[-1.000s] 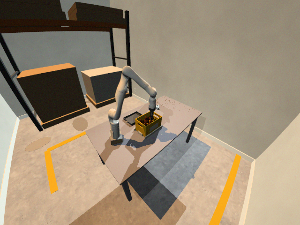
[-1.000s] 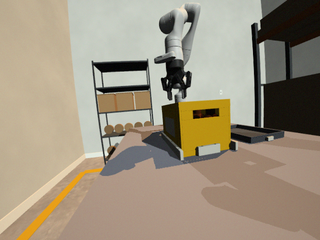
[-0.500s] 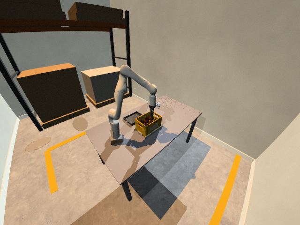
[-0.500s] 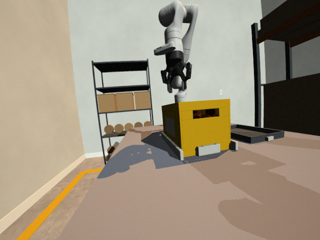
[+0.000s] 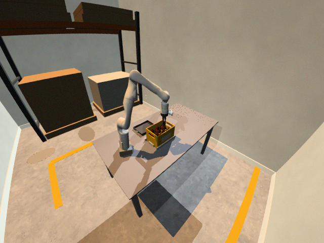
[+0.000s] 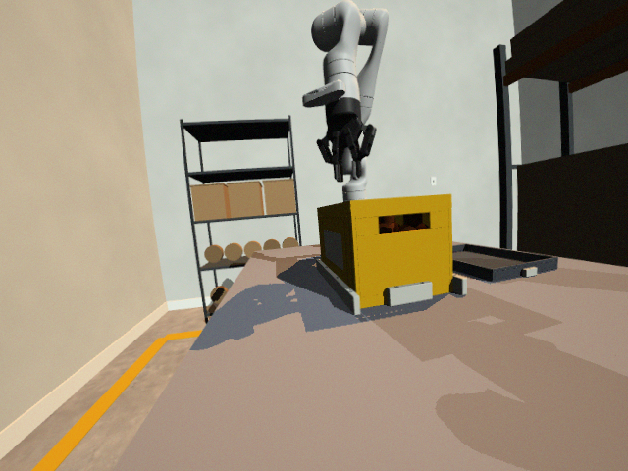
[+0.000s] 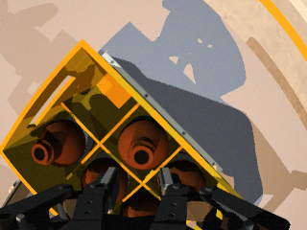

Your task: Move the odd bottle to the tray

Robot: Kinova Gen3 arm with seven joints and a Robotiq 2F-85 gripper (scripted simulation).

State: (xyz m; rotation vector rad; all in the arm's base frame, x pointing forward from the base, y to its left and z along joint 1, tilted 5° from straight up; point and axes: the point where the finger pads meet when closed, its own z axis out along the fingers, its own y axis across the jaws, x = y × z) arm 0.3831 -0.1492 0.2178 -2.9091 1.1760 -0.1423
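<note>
Right now the yellow crate is 40 mm to the left of my hand and 160 mm below it. The rest, counted from my hand: dark tray 340 mm to the left, 230 mm below; then brown bottle 90 mm behind, 160 mm below.
</note>
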